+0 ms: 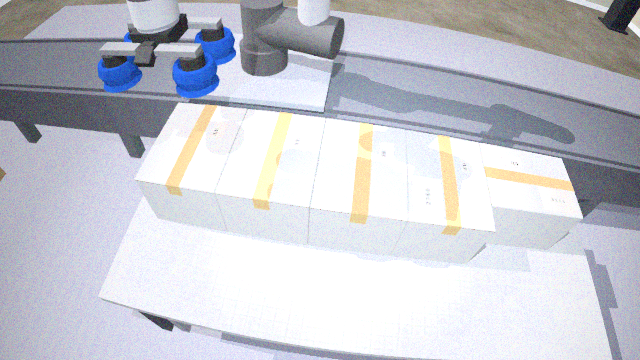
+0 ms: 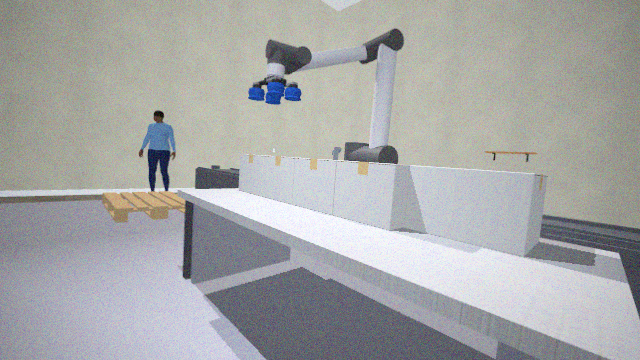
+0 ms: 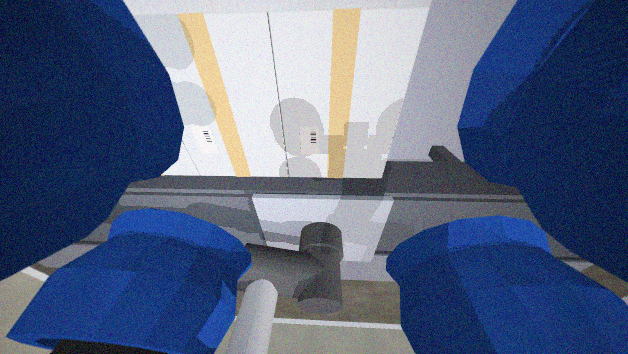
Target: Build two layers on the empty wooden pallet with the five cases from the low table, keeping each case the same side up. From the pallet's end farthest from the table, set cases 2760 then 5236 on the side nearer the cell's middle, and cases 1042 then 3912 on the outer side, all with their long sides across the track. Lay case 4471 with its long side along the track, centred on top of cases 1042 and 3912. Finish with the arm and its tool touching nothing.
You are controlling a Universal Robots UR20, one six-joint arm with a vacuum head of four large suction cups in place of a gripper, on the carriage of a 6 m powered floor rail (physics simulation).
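Frame: origin at the arm's base, x ahead, y left, z up, level; centimetres.
Seen in the pictures: end effector, tool point: (image 1: pixel 169 66) (image 2: pixel 274 99) (image 3: pixel 316 199); arm's base, origin of the base link: (image 1: pixel 264 63) (image 3: pixel 321 234).
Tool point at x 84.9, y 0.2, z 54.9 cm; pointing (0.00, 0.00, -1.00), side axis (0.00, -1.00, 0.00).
Pixels of each thing's top centre, then the offset from my tool point to it. Level surfaces: height alone.
- low table, its level: dz -58.8 cm
- end case, middle of its top: (image 3: pixel 339 116) (image 1: pixel 193 141) (image 2: pixel 276 156) dy -4.2, dx -7.4, dz -35.2 cm
- case 2760, middle of its top: (image 1: pixel 449 176) (image 2: pixel 389 164) dy +80.4, dx -7.4, dz -35.2 cm
- fifth case, middle of its top: (image 1: pixel 531 179) (image 2: pixel 476 169) dy +113.3, dx -12.1, dz -35.2 cm
My gripper (image 1: pixel 162 57) (image 2: pixel 274 94) (image 3: pixel 320 167), four blue suction cups, is open and holds nothing. It hangs above and beside the row's pallet-side end, touching nothing. Five white cases with tan tape stand on the low table (image 1: pixel 300 300) (image 2: pixel 310 232). Four stand side by side: the end case (image 1: pixel 160 160) (image 3: pixel 372 90), a second (image 1: pixel 295 180) (image 3: pixel 250 75), a third (image 1: pixel 335 175), and case 2760 (image 1: pixel 425 167) (image 2: pixel 365 197). The fifth case (image 1: pixel 525 196) (image 2: pixel 465 205) is turned crosswise beside it. Other numbers are unreadable. The wooden pallet (image 2: pixel 135 201) shows partly behind the table; its visible top bears no case.
The dark floor rail (image 1: pixel 430 105) runs behind the cases, with the arm's pale carriage (image 1: pixel 295 90) (image 3: pixel 280 210) on it. A person (image 2: pixel 159 136) in a blue top stands behind the pallet. A wall shelf (image 2: pixel 511 152) is at the right.
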